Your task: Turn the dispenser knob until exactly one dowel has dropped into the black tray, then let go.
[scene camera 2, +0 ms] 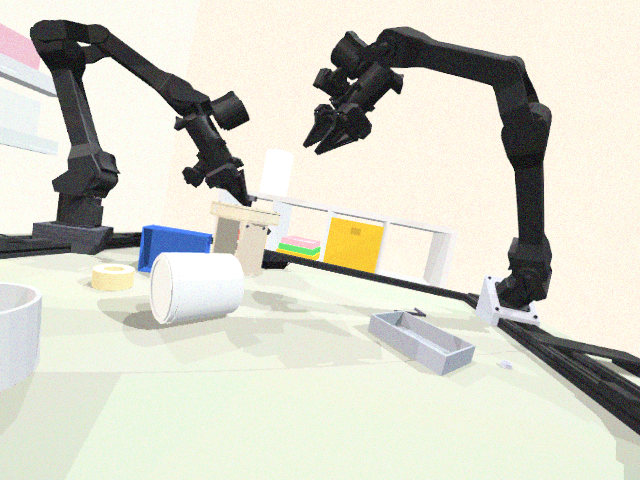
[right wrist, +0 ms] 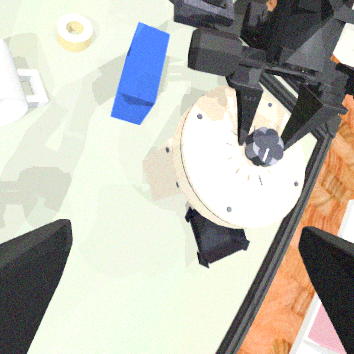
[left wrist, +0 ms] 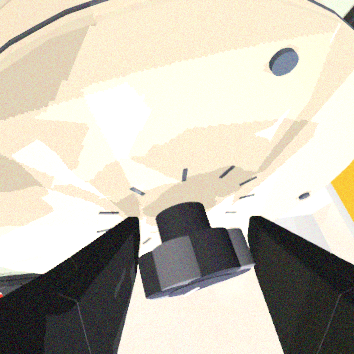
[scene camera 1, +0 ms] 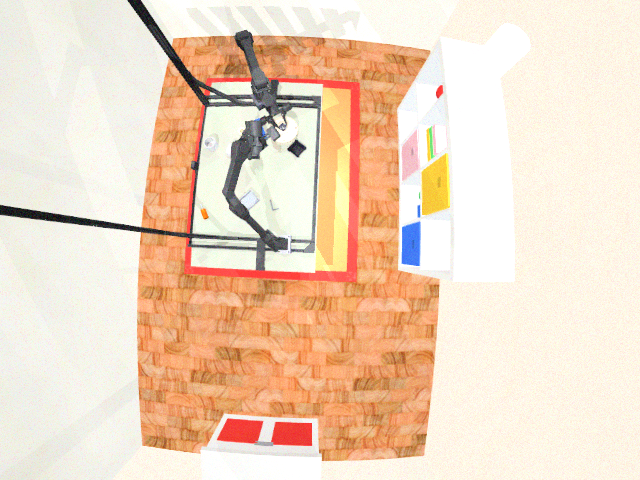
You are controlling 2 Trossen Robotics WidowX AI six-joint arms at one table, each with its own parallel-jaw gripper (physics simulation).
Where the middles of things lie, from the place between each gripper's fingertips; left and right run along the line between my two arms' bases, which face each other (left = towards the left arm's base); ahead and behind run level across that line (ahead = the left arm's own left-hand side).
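The dark knob (left wrist: 192, 255) has my left hand 10 mm above it. Counted from my left hand, the white mug (scene camera 2: 183, 286) is 120 mm below, 300 mm behind and 30 mm to the right. The blue box (scene camera 2: 155, 239) sits 110 mm below that left hand, 150 mm behind it and 80 mm to the left of it, and the tape roll (scene camera 2: 109, 277) is 140 mm below my left hand, 260 mm behind it and 110 mm to the left of it.
As for my right gripper, it is 140 mm above the dark knob, 130 mm to the right of it and 100 mm short of it. Going by its middle, the knob is nearer to my left hand than to my right gripper. From my right hand I find the white mug 250 mm below, 200 mm behind and 100 mm to the left, and the blue box 240 mm below, 210 mm to the left and 50 mm behind. The grey tray (scene camera 2: 442, 352) is 270 mm below my right hand, 210 mm to the right of it and 190 mm behind it.
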